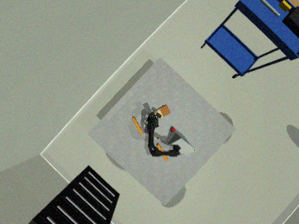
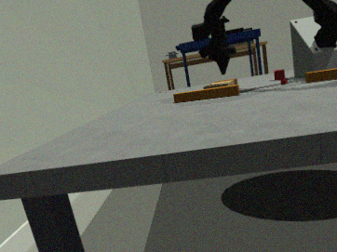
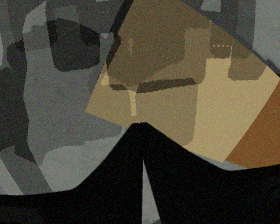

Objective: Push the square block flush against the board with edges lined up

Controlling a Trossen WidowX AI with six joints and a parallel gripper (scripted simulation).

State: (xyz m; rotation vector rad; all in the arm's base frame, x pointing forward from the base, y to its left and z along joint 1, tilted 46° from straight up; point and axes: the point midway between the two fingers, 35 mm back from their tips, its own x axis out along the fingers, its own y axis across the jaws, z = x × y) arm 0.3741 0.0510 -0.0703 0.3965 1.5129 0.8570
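Right now the square tan block is 1 cm behind my gripper tip, 17 cm to the right of it and 5 cm below it. The rest, counted from my gripper tip: small red cube (24 cm behind, 9 cm to the right, 4 cm below).
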